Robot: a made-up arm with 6 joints.
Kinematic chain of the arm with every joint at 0, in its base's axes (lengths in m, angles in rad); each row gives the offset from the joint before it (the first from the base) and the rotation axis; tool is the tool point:
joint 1: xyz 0 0 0.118 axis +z
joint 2: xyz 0 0.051 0 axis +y
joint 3: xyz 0 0 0.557 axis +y
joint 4: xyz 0 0 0.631 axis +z
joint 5: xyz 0 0 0 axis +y
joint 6: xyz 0 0 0.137 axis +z
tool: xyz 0 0 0
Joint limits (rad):
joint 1: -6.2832..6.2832
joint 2: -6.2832..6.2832
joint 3: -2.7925..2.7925
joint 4: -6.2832..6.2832
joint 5: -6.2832..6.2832
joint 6: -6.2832..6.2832
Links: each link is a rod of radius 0.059 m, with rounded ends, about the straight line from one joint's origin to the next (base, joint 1, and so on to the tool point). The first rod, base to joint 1, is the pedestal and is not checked.
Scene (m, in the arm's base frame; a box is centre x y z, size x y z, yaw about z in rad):
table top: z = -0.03
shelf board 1: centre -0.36 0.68 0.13 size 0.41 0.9 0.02 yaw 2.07
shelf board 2: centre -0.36 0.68 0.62 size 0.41 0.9 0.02 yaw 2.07
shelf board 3: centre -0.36 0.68 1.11 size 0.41 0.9 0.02 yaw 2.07
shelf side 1: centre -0.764 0.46 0.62 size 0.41 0.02 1 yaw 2.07
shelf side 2: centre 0.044 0.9 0.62 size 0.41 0.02 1 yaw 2.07
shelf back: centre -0.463 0.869 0.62 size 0.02 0.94 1 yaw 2.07
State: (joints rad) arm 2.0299 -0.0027 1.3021 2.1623 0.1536 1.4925
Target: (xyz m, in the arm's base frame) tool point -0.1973 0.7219 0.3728
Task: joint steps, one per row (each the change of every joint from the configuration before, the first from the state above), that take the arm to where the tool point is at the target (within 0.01 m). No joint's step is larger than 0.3 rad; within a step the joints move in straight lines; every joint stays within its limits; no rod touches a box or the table.
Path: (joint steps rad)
1: -0.0089 -0.2720 0.2136 -0.0025 -0.0232 0.0000
2: -0.0089 -0.2719 0.2136 -0.0025 -0.0233 0.0000
3: -0.1507 -0.0233 0.2363 0.0016 -0.0781 0.0000
4: -0.1507 -0.0233 0.2362 0.0016 -0.0781 0.0000
5: -0.1507 -0.0233 0.2362 0.0016 -0.0781 0.0000
6: 0.0673 0.2293 -0.1771 -0.0009 0.0588 0.0000
7: 0.0673 0.2293 -0.1771 -0.0008 0.0587 0.0000
8: 0.0673 0.2293 -0.1771 -0.0009 0.0587 0.0000

